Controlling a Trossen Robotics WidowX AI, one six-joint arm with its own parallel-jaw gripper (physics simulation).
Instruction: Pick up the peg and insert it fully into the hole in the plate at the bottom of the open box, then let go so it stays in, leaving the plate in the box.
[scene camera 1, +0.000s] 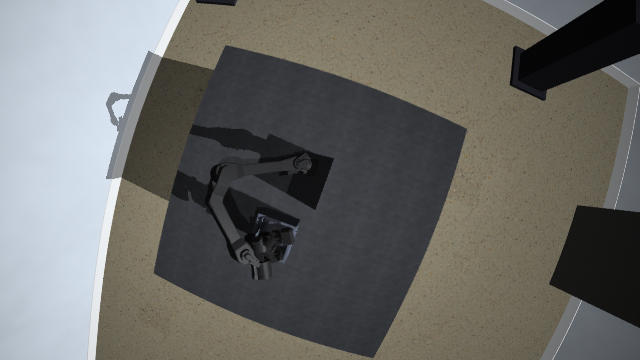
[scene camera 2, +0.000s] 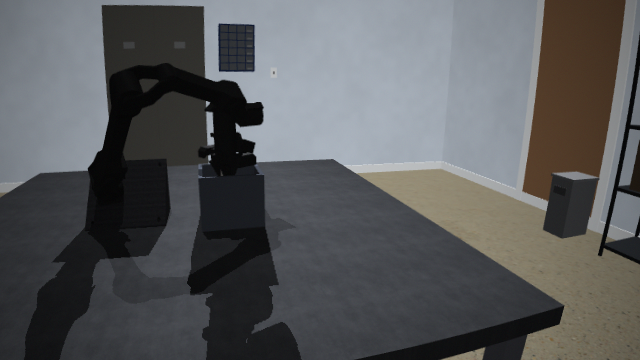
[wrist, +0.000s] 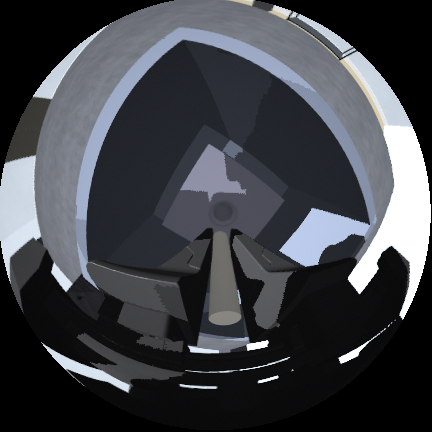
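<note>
My gripper is visible to me, and the wrist view shows it too. I also see a plate, a slim peg and a blue-grey box.
</note>
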